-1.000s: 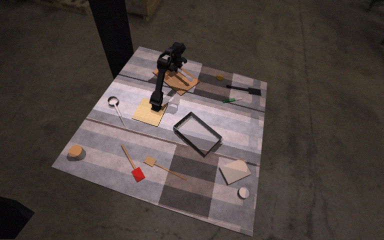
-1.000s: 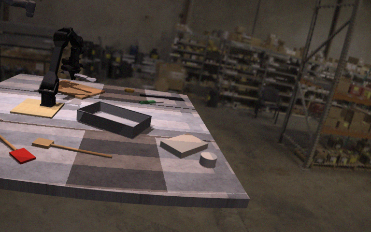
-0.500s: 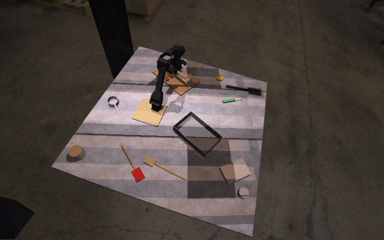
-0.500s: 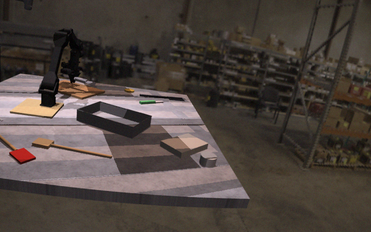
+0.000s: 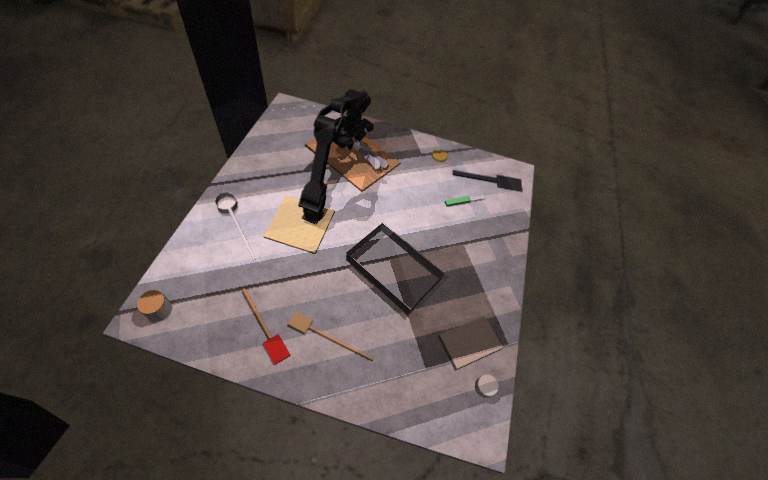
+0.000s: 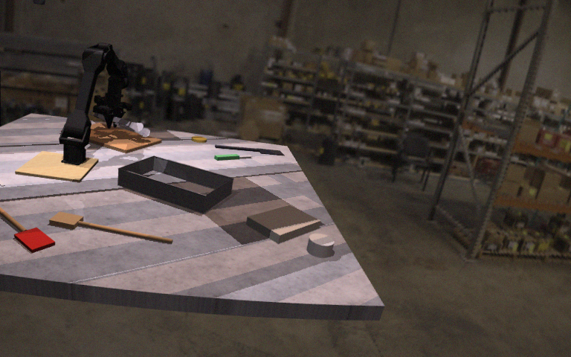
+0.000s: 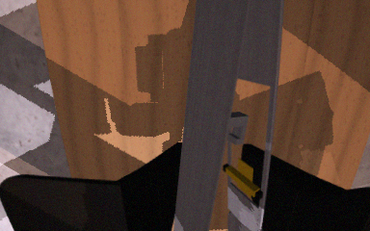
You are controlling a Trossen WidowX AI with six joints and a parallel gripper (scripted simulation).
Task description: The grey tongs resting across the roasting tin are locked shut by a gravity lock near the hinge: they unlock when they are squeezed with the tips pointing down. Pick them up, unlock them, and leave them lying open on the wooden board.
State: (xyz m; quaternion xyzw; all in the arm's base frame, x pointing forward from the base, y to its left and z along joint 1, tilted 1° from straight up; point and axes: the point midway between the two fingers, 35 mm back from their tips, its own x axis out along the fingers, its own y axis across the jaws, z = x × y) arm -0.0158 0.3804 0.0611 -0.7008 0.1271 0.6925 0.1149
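My gripper tip is now 4 cm above the wooden board. From my gripper tip the other things lie so: roasting tin (39 cm ahead, 45 cm to the right, 2 cm below); then yellow disc (35 cm ahead, 19 cm to the left, 4 cm below); then green-handled tool (54 cm ahead, 4 cm below).
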